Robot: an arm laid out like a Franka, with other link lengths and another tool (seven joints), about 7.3 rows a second.
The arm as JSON. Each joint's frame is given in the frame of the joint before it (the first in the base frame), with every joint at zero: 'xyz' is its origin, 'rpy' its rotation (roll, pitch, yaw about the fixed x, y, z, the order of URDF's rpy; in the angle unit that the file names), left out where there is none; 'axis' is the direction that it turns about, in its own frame. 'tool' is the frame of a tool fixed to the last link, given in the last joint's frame.
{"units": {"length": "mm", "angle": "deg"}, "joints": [
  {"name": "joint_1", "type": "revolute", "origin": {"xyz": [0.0, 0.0, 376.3], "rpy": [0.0, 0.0, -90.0]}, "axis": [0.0, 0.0, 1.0]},
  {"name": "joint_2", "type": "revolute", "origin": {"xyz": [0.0, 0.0, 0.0], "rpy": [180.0, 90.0, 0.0]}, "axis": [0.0, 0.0, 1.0]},
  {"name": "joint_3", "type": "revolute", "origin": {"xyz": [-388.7, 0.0, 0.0], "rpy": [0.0, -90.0, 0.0]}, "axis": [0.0, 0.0, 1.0]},
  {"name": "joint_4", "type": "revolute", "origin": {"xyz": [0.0, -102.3, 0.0], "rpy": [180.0, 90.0, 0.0]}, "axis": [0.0, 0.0, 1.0]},
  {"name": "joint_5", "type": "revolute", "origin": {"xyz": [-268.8, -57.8, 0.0], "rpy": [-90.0, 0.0, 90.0]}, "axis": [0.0, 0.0, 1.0]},
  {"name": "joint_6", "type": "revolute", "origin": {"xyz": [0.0, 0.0, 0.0], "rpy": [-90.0, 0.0, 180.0]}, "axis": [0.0, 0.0, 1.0]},
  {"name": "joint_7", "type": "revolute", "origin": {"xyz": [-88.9, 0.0, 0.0], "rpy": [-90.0, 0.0, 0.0]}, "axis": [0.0, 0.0, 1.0]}
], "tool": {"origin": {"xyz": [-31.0, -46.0, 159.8], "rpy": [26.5, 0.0, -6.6]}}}
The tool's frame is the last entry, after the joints.
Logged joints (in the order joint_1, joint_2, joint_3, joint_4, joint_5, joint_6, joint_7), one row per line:
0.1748, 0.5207, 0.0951, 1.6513, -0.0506, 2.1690, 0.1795
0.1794, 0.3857, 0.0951, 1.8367, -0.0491, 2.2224, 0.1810
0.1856, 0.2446, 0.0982, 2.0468, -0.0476, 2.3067, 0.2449
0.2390, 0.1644, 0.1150, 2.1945, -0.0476, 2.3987, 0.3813
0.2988, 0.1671, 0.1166, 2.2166, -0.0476, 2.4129, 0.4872
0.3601, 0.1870, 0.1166, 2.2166, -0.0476, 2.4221, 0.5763
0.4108, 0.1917, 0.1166, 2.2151, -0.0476, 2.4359, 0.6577
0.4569, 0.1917, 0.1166, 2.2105, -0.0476, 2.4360, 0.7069
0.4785, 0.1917, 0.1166, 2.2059, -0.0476, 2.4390, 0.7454
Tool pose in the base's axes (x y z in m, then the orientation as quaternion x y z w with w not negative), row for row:
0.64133, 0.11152, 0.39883, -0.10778, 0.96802, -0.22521, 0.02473
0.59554, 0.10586, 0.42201, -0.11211, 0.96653, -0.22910, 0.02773
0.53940, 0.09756, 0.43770, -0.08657, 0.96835, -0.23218, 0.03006
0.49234, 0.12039, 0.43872, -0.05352, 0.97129, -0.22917, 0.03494
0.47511, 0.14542, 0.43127, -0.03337, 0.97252, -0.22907, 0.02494
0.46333, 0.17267, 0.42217, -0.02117, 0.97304, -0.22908, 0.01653
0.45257, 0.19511, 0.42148, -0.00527, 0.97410, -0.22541, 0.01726
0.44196, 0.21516, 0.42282, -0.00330, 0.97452, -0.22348, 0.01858
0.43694, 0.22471, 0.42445, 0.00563, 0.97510, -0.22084, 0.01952
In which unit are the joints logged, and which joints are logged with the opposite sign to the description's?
The joints are logged in radians. Opposite sign: joint_4.
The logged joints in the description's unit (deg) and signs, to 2 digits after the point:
10.02, 29.83, 5.45, -94.61, -2.90, 124.27, 10.28
10.28, 22.10, 5.45, -105.24, -2.81, 127.33, 10.37
10.63, 14.01, 5.63, -117.27, -2.73, 132.16, 14.03
13.69, 9.42, 6.59, -125.74, -2.73, 137.44, 21.85
17.12, 9.57, 6.68, -127.00, -2.73, 138.25, 27.91
20.63, 10.71, 6.68, -127.00, -2.73, 138.78, 33.02
23.54, 10.98, 6.68, -126.92, -2.73, 139.57, 37.68
26.18, 10.98, 6.68, -126.65, -2.73, 139.57, 40.50
27.42, 10.98, 6.68, -126.39, -2.73, 139.74, 42.71

